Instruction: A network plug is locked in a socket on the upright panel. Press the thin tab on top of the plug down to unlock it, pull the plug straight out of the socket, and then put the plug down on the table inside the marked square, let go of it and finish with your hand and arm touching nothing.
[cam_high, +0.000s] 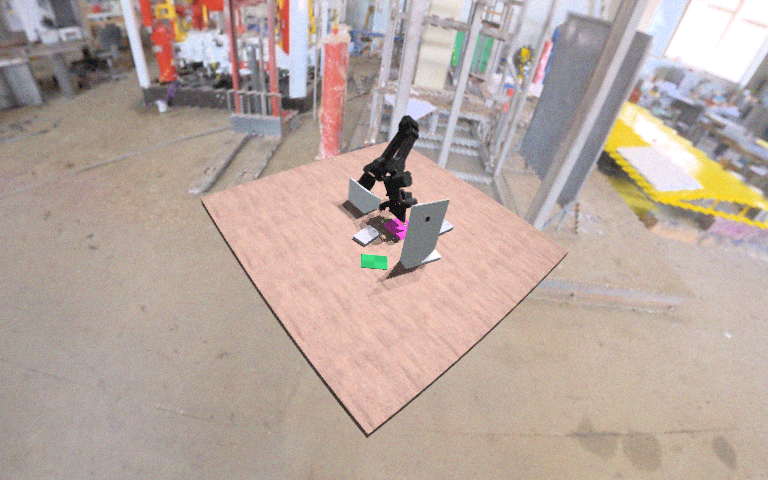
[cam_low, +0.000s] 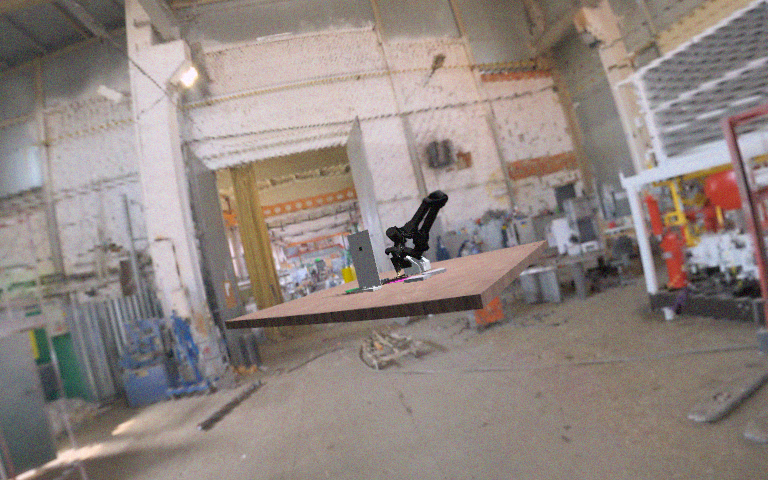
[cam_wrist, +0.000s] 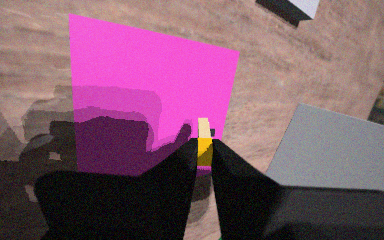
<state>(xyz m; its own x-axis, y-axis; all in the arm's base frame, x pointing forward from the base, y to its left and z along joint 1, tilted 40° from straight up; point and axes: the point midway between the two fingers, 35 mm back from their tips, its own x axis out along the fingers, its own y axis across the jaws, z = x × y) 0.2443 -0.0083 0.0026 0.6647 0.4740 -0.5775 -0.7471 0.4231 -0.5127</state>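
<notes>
Now: gripper tip 10 mm past the magenta marked square and 40 mm above it. From my gripper tip the other things lie so: green patch 60 mm ahead, 250 mm to the right, 40 mm below; then yellow plug right at my gripper tip; then light-grey panel 160 mm ahead, 90 mm to the right, 80 mm above.
</notes>
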